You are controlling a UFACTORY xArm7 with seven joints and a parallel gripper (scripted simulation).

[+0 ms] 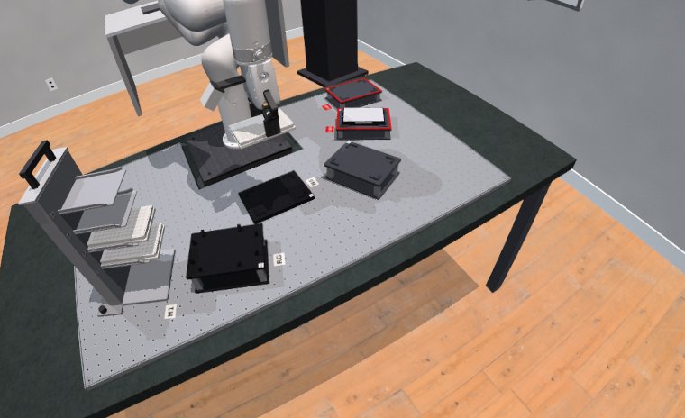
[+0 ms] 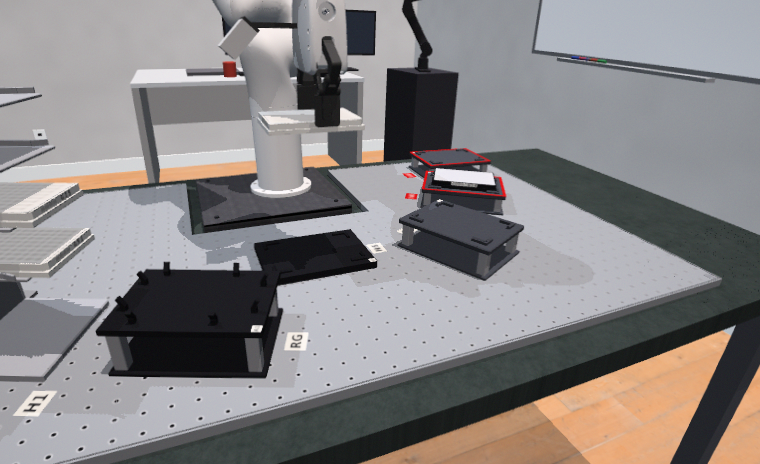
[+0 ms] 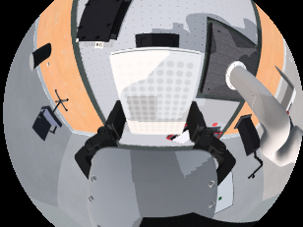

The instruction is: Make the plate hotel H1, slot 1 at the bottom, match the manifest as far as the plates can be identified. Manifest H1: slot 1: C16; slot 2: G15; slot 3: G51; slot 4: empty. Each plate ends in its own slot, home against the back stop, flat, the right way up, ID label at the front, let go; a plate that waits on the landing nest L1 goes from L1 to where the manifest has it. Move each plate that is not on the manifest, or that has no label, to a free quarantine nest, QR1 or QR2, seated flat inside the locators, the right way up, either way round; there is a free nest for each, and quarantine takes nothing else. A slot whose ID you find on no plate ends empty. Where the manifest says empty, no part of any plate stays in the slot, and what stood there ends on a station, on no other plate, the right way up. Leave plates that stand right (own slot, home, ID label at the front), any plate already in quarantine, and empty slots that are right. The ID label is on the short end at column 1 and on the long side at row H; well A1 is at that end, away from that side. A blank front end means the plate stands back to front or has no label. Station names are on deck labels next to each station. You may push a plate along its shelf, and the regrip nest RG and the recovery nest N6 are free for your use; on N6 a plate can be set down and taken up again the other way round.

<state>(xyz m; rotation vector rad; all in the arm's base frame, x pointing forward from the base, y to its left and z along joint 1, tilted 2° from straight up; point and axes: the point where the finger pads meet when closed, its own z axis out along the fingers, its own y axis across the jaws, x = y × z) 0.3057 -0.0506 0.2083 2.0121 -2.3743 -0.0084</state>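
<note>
Now: the flat black nest N6 10 mm to the right of my hand and 220 mm below it. Round my hand: black regrip nest RG: 120 mm ahead, 200 mm to the right, 170 mm below; RG deck label: 170 mm ahead, 110 mm to the right, 220 mm below; plate hotel H1: 20 mm behind, 440 mm to the right, 60 mm below.
</note>
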